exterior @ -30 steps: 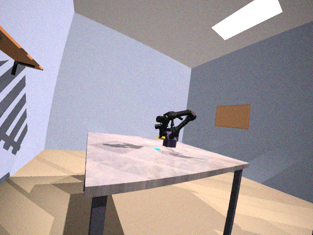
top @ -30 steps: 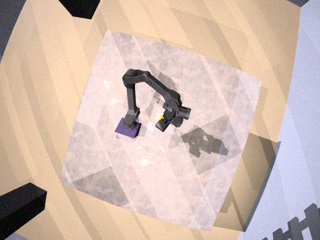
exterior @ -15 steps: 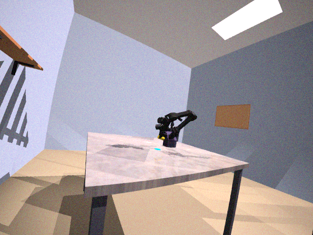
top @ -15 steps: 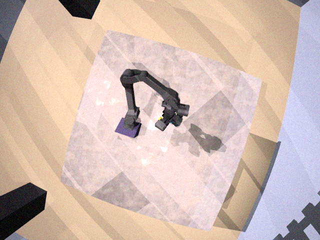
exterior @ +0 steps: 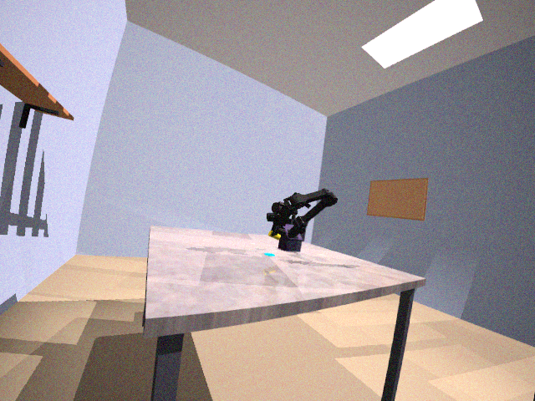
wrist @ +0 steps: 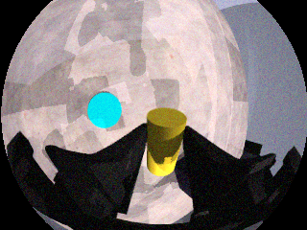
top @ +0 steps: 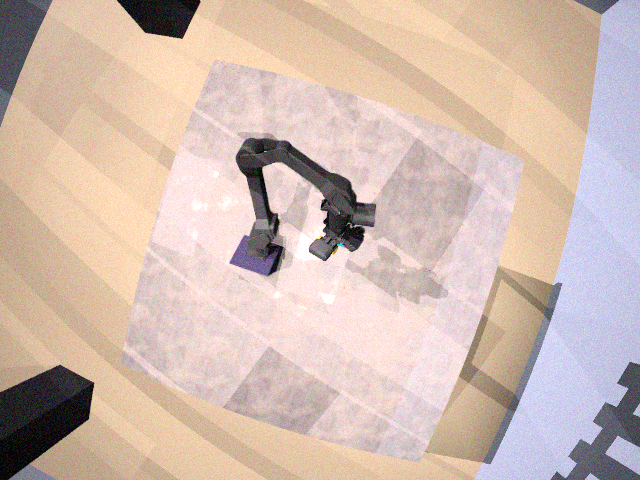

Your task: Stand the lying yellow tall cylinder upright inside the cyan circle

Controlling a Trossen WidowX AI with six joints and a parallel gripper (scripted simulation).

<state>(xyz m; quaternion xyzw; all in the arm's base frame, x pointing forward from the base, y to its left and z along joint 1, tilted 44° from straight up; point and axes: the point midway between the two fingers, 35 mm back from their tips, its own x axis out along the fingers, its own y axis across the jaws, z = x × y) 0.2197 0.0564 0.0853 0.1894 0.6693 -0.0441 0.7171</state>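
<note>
Now: the cyan circle 110 mm below my gripper tip, 40 mm to the left of it and 20 mm ahead of it. Round my gripper tip: yellow cylinder (20 mm behind, 10 mm below).
</note>
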